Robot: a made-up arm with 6 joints.
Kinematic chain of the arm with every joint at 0, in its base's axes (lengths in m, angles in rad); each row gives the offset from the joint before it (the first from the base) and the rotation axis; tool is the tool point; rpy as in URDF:
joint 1: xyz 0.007 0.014 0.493 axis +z
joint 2: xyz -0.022 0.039 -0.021 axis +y
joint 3: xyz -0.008 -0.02 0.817 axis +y
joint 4: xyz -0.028 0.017 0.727 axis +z
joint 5: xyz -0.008 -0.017 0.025 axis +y
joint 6: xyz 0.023 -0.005 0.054 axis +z
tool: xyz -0.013 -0.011 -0.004 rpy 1.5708 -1.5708 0
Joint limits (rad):
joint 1: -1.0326..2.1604
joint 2: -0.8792..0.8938
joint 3: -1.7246..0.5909
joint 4: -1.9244..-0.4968
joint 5: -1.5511..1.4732
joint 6: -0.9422..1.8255
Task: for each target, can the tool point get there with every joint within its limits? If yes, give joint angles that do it. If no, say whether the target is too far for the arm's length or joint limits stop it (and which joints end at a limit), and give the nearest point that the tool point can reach.
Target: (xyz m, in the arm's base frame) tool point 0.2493 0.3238 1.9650
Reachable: yes | joints 0.9152 0.5619 -0.5128 -1.1189 0.2288 0.8015
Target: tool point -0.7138 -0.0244 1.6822
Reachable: yes | joints 0.0573 0.0073 -1.0060 -0.8626 0.1454 0.2767
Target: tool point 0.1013 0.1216 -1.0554
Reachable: no: joint limits stop it (at a limit: joint 1, joint 2, joint 3, joint 5) | nearest point -0.4595 0.8741 0.2625 | short by 1.618 m
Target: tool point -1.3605 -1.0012 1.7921
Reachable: no: too far | nearest point -1.0400 -0.7633 1.4849 | short by 0.504 m
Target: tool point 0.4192 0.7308 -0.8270
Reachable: no: joint limits stop it (at a limit: joint 1, joint 2, joint 3, joint 5) | nearest point -0.4381 0.8978 0.2668 | short by 1.400 m
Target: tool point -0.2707 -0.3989 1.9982
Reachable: yes | joints 0.9538 -0.3862 0.2464 -1.2293 0.3922 1.2257
